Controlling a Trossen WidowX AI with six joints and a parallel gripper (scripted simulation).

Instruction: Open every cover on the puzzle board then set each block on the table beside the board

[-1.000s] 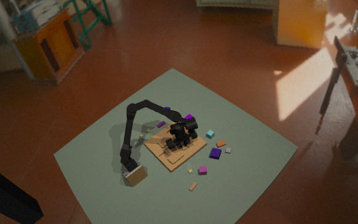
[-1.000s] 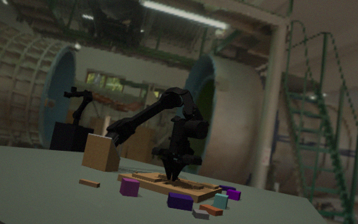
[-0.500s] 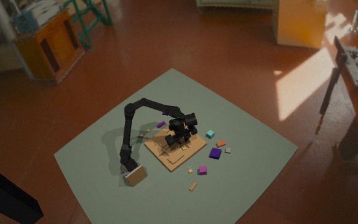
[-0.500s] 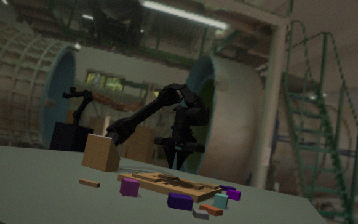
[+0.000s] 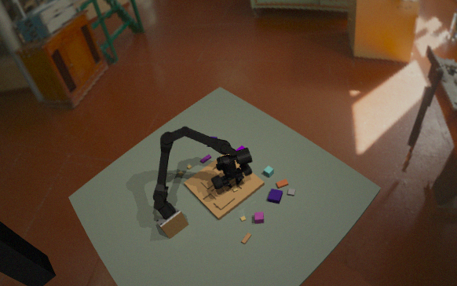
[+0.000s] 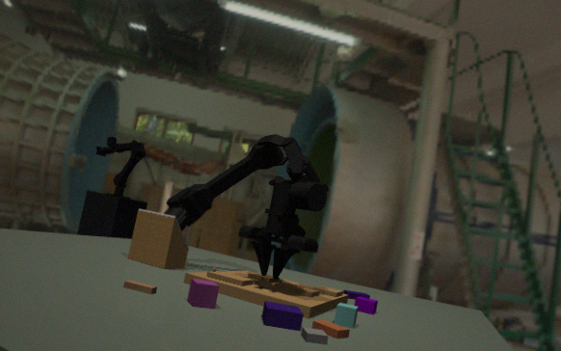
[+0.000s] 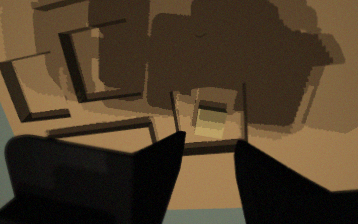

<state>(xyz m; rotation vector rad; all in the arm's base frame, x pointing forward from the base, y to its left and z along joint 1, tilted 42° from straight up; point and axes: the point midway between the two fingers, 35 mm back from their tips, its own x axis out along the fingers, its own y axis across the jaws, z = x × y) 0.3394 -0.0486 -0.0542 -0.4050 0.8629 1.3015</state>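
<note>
Now: gripper tip 40 mm past the magenta block, 210 mm to the left of it and 30 mm above it. The rest, counted from my gripper tip: teal block 190 mm ahead, 60 mm to the right, 30 mm below; then violet block 200 mm ahead, 150 mm to the left, 30 mm below; then orange block 180 mm ahead, 150 mm to the right, 40 mm below.
</note>
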